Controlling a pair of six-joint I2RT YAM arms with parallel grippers.
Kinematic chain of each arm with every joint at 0, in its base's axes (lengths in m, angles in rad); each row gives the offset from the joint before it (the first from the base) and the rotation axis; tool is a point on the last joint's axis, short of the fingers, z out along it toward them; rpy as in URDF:
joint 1: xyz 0 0 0.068 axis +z
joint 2: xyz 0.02 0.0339 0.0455 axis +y
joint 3: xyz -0.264 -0.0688 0 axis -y
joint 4: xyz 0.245 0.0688 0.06 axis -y
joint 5: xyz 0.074 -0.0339 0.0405 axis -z
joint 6: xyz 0.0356 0 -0.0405 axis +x
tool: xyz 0 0 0 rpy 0 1.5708 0
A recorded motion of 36 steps. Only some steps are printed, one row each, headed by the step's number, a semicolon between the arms.
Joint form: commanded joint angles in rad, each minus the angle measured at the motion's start. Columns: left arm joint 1, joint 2, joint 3, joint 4, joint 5, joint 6; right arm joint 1, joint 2, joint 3, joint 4, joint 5, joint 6.
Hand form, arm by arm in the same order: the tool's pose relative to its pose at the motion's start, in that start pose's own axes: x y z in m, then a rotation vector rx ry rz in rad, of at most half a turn. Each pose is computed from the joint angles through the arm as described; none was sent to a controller.
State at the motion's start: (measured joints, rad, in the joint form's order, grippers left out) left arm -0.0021 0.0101 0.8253 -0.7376 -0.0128 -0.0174; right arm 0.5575 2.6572 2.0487 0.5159 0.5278 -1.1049
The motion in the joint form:
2: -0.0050 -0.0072 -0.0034 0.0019 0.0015 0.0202; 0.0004 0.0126 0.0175 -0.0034 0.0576 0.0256
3: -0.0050 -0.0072 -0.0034 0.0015 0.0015 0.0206; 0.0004 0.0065 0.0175 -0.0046 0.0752 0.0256
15: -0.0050 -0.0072 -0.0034 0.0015 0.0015 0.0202; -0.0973 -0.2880 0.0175 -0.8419 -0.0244 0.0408
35: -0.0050 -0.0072 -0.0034 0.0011 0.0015 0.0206; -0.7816 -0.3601 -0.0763 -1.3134 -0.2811 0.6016
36: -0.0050 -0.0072 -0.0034 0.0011 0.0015 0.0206; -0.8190 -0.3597 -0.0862 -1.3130 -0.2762 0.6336
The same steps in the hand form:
2: 0.0007 0.0000 -0.0010 0.0065 -0.0056 0.0197; 0.0013 0.0010 0.0017 0.0275 0.0502 0.0264
3: 0.0008 0.0000 -0.0010 0.0065 -0.0052 0.0201; 0.0006 -0.0024 0.0012 0.0393 0.0639 0.0290
15: 0.0008 0.0000 -0.0010 0.0065 -0.0052 0.0197; 0.0314 -0.1042 -0.0248 -0.3951 0.2861 -0.1940
35: 0.0008 0.0000 -0.0010 0.0065 -0.0048 0.0201; 0.3586 -0.2168 -0.0494 -0.4860 1.0560 0.5957
36: 0.0008 0.0000 -0.0010 0.0065 -0.0048 0.0201; 0.3761 -0.2207 -0.0555 -0.4542 1.1012 0.6404

